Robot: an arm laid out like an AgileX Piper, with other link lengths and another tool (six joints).
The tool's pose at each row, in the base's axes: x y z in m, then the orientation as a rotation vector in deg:
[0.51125, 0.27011, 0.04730, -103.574, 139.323, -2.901]
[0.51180, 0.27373, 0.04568, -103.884, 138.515, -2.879]
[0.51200, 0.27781, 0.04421, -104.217, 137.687, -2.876]
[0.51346, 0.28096, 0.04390, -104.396, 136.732, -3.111]
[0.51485, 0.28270, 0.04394, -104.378, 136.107, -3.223]
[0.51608, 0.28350, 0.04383, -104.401, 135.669, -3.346]
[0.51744, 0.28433, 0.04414, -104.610, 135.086, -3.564]
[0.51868, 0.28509, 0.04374, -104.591, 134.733, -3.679]
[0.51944, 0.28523, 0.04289, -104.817, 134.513, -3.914]
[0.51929, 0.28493, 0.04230, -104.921, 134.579, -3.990]
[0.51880, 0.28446, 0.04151, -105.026, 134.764, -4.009]
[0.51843, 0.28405, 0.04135, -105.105, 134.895, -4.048]
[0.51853, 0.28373, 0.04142, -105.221, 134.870, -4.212]
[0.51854, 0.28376, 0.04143, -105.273, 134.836, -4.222]
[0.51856, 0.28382, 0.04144, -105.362, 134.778, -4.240]
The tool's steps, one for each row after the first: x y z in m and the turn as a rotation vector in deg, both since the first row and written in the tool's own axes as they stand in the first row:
[-0.00351, 0.00068, 0.00181, 0.252, -0.399, -0.474]
[-0.00736, 0.00181, 0.00345, 0.512, -0.791, -0.971]
[-0.01077, 0.00136, 0.00405, 1.013, -1.236, -1.445]
[-0.01283, 0.00053, 0.00423, 1.370, -1.604, -1.684]
[-0.01394, -0.00040, 0.00450, 1.631, -1.828, -1.872]
[-0.01514, -0.00148, 0.00437, 1.936, -2.019, -2.223]
[-0.01619, -0.00240, 0.00494, 2.168, -2.209, -2.356]
[-0.01648, -0.00301, 0.00587, 2.305, -2.149, -2.574]
[-0.01611, -0.00290, 0.00643, 2.273, -2.026, -2.607]
[-0.01547, -0.00249, 0.00714, 2.156, -1.850, -2.590]
[-0.01496, -0.00224, 0.00724, 2.084, -1.713, -2.582]
[-0.01469, -0.00244, 0.00717, 2.136, -1.607, -2.660]
[-0.01472, -0.00244, 0.00716, 2.137, -1.601, -2.702]
[-0.01478, -0.00244, 0.00716, 2.138, -1.590, -2.774]

